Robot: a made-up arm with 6 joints. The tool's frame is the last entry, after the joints. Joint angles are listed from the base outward.
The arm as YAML. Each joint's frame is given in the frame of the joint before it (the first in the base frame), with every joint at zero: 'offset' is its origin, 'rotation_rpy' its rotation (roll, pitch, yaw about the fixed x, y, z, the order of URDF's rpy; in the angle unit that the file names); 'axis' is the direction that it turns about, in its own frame. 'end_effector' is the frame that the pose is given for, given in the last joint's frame.
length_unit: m
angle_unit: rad
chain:
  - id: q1
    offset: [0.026, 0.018, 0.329]
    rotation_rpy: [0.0, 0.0, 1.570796]
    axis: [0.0, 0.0, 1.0]
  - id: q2
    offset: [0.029, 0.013, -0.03]
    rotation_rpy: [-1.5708, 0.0, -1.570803]
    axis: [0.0, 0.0, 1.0]
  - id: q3
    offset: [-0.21, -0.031, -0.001]
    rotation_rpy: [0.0, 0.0, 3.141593]
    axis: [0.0, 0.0, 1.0]
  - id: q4
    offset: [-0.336, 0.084, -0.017]
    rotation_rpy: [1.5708, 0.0, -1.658]
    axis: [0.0, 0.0, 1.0]
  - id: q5
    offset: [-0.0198, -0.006, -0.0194]
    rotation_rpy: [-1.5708, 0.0, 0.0]
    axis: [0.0, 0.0, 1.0]
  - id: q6
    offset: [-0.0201, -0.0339, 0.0]
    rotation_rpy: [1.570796, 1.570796, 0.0]
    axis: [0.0, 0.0, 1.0]
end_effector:
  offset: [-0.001, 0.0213, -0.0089]
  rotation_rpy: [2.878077, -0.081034, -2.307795]
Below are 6 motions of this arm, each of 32 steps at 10 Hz.
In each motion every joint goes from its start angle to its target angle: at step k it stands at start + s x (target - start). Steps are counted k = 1, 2, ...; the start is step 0. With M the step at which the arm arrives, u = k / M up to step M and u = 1 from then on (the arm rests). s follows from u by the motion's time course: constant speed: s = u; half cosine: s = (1 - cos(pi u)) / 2; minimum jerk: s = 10 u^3 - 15 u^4 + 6 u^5.
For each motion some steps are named. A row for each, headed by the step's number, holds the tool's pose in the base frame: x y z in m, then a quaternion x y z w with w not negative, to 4 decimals.
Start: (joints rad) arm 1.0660 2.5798 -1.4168 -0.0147 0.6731 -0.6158
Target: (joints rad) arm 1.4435 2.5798 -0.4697 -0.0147 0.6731 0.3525
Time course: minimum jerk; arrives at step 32
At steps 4, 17, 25, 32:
4: 0.2195 0.3605 0.1079 -0.0742 -0.0130 0.9376 0.3396
17: 0.0876 0.2369 0.0414 -0.1732 0.2453 0.8503 0.4323
25: 0.0308 0.1264 0.0454 -0.3236 0.3717 0.7450 0.4496
32: 0.0235 0.1037 0.0508 -0.3592 0.3890 0.7202 0.4483

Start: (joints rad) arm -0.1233 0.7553 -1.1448 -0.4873 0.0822 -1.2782
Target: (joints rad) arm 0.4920 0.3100 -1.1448 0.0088 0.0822 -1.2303
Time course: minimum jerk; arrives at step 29
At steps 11, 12, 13, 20, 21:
11: 0.0967 0.0185 0.7209 -0.8313 -0.3938 0.3799 0.0982
12: 0.0860 0.0190 0.7226 -0.8233 -0.4229 0.3666 0.0946
13: 0.0747 0.0188 0.7240 -0.8136 -0.4533 0.3526 0.0910
20: 0.0045 -0.0040 0.7250 -0.7125 -0.6488 0.2577 0.0704
21: -0.0020 -0.0084 0.7242 -0.6983 -0.6681 0.2476 0.0686

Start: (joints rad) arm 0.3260 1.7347 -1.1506 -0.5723 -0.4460 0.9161
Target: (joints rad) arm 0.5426 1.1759 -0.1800 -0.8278 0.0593 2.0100
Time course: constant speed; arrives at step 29
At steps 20, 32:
20: 0.2426 0.1890 0.3226 0.0371 -0.3649 0.1035 0.9245
32: 0.1780 0.1742 0.2769 -0.0023 -0.2441 0.0124 0.9697

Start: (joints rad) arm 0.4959 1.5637 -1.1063 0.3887 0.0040 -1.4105
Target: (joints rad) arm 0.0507 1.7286 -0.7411 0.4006 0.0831 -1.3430
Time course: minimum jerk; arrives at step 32
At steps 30, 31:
30: 0.3520 0.0089 0.2743 -0.3121 -0.2806 0.6917 0.5877
31: 0.3519 0.0086 0.2740 -0.3118 -0.2802 0.6916 0.5882

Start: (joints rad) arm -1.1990 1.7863 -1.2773 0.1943 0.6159 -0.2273
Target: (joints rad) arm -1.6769 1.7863 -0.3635 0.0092 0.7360 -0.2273
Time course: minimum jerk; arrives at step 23
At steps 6, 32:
6: 0.1470 -0.3493 0.3746 -0.2716 -0.0819 -0.2168 0.9341
32: 0.0063 -0.1777 0.1795 0.1334 0.1387 -0.3162 0.9290

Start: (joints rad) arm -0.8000 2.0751 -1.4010 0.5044 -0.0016 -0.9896
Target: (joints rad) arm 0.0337 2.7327 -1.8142 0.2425 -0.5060 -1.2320
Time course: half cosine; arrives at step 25
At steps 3, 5, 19, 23, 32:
3: 0.3295 -0.3086 0.3262 -0.5221 -0.2393 0.1557 0.8037
5: 0.3490 -0.2965 0.3173 -0.5272 -0.2455 0.1854 0.7921
19: 0.5085 -0.0451 0.1888 -0.5627 -0.3656 0.5074 0.5406
23: 0.5128 0.0038 0.1670 -0.5615 -0.3901 0.5435 0.4869
32: 0.5129 0.0102 0.1641 -0.5612 -0.3934 0.5479 0.4797

